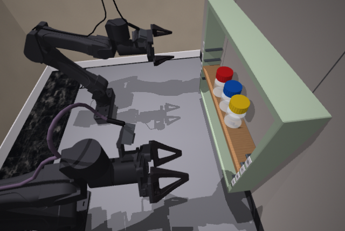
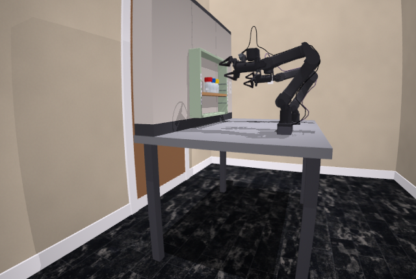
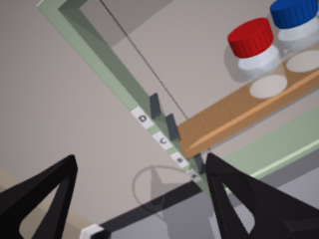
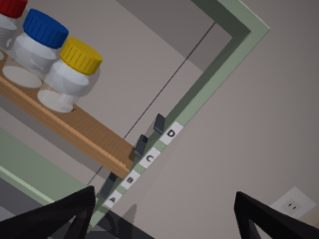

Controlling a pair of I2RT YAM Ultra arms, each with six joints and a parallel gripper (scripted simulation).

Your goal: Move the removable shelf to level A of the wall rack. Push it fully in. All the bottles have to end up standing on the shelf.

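The rack slot lies 15 cm ahead of my left hand, 3 cm to the left of it and 14 cm below it. Also, from my left hand: green wall rack 19 cm ahead, 21 cm to the right, 7 cm below; then blue-capped bottle 19 cm ahead, 21 cm to the right, 8 cm below; then red-capped bottle 18 cm ahead, 14 cm to the right, 8 cm below.
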